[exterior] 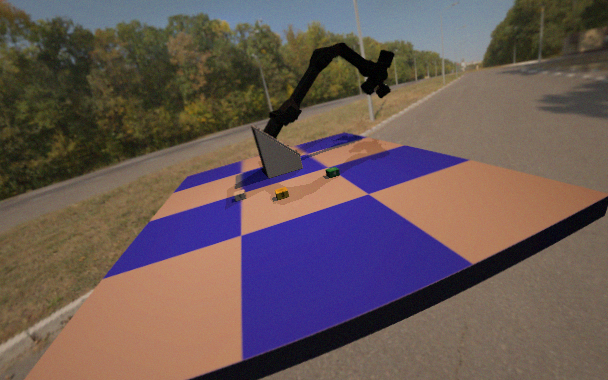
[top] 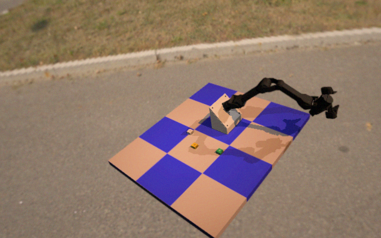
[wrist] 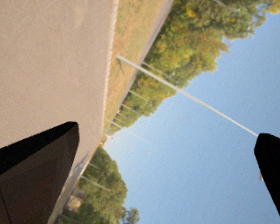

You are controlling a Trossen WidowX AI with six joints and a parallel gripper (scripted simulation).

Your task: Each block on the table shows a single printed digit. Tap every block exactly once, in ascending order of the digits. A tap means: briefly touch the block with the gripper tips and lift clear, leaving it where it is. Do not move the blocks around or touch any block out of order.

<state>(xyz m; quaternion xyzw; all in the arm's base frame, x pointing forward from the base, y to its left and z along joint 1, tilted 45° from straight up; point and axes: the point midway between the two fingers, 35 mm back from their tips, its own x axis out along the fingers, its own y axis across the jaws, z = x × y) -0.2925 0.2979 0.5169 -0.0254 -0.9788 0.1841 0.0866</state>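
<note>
My gripper tip is now 70 cm to the left of the white block, 61 cm short of it and 23 cm above it. From my gripper tip the other things lie so: green block: 61 cm ahead, 41 cm to the right, 23 cm below; orange block: 68 cm ahead, 57 cm to the right, 23 cm below.
</note>
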